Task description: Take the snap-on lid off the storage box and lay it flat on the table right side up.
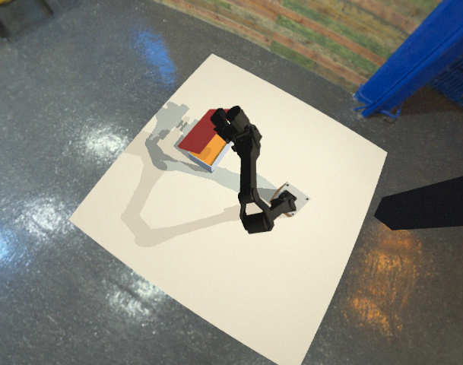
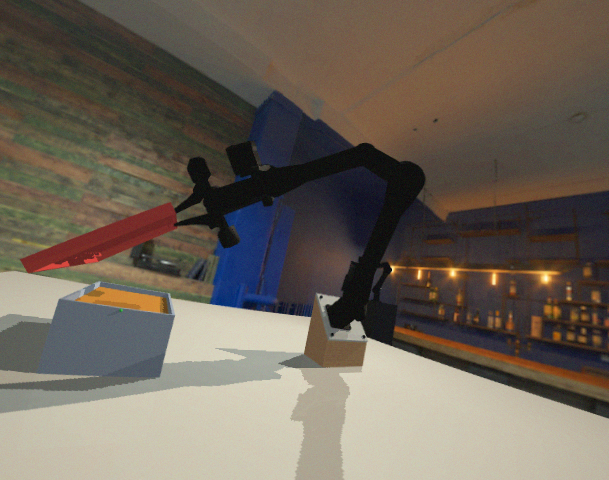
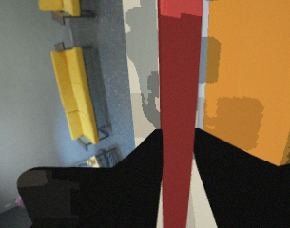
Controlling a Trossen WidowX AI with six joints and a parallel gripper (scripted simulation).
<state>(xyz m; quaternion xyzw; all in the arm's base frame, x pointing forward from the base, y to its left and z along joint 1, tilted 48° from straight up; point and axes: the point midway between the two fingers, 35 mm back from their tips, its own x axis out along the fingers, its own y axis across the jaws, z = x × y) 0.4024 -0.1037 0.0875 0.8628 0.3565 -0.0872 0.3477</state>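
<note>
Now: gripper tip 6 cm short of the red lid and 5 cm above it. Round my gripper tip: storage box (19 cm below, 3 cm ahead).
</note>
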